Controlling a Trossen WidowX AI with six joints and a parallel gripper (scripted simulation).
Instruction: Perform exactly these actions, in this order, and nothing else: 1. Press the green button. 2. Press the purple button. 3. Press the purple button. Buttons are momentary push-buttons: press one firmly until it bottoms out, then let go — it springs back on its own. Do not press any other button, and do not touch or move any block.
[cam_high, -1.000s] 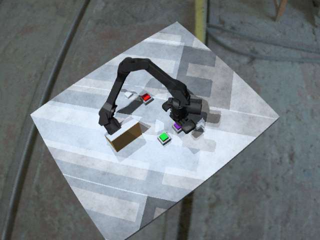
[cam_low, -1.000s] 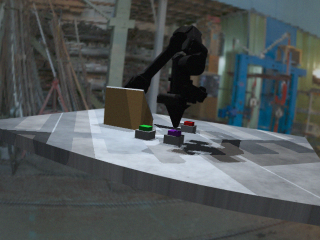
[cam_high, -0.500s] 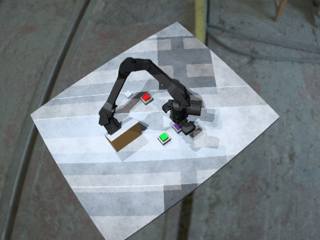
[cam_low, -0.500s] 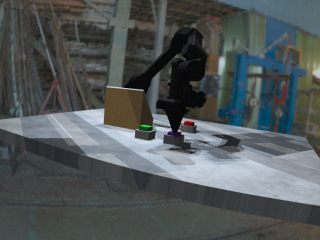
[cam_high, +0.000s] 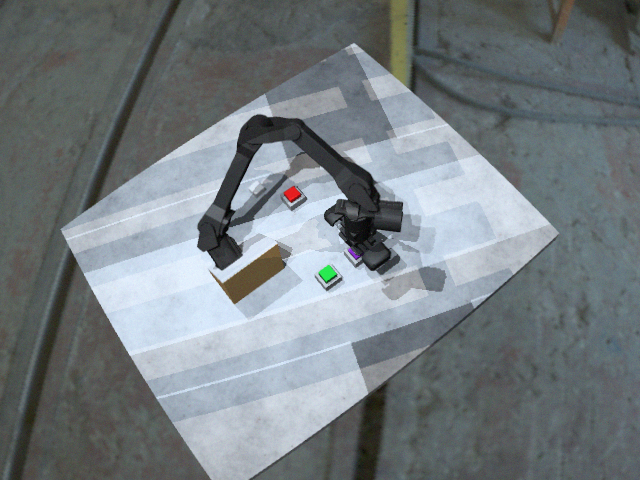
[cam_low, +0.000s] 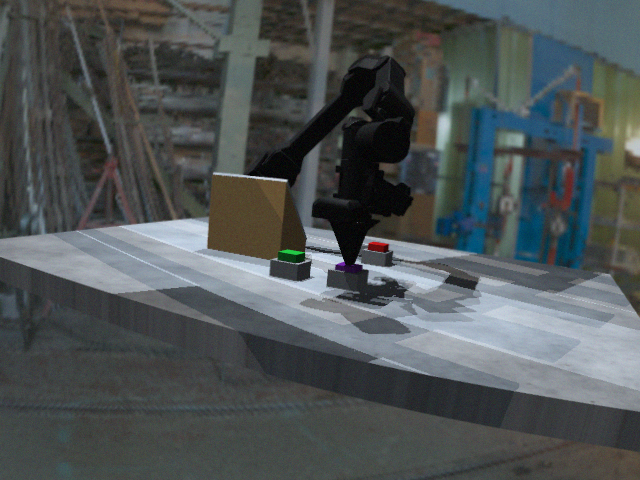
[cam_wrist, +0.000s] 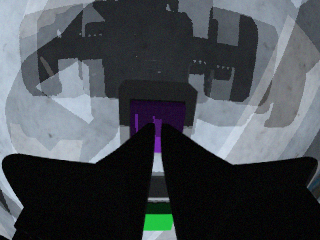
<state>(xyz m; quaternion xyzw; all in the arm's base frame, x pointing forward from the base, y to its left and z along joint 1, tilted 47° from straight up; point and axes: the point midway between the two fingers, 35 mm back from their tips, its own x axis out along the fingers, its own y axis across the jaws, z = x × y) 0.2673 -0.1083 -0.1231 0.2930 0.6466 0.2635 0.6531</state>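
Now: gripper tip 10 mm above the purple button. The rest, counted from my gripper tip: green button: 100 mm behind; red button: 20 mm behind, 240 mm to the left; small white block: 80 mm behind, 320 mm to the left, 20 mm below.
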